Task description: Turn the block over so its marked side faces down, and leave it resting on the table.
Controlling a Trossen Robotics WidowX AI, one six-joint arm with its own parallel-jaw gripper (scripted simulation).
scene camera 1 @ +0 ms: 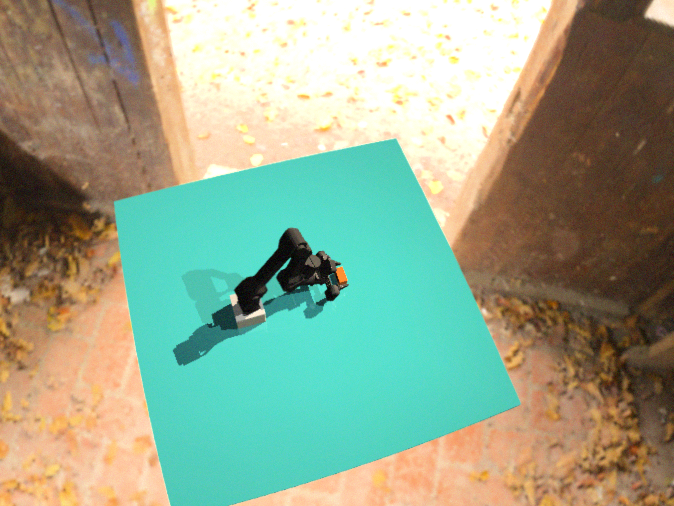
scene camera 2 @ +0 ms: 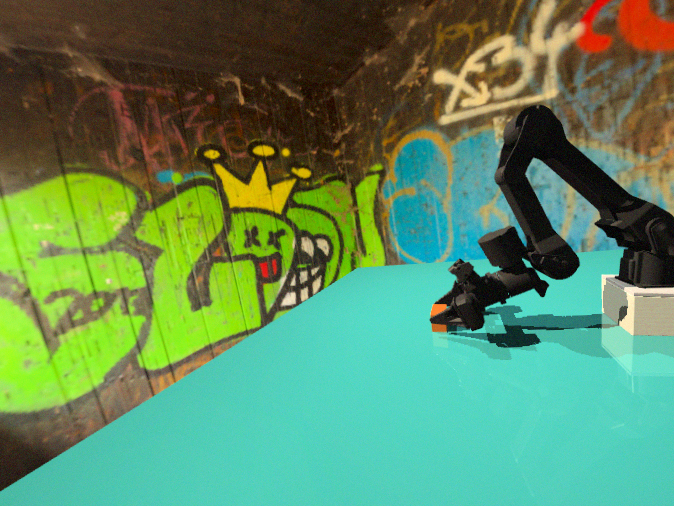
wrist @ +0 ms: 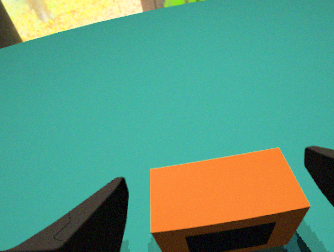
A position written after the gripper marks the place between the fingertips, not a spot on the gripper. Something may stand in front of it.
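Note:
Scene camera 2: the gripper [scene camera 2: 432,312], open and holding nothing. Scene camera 1: the gripper [scene camera 1: 344,274] again. Wrist view: the gripper [wrist: 216,171] together with an orange block [wrist: 255,194].

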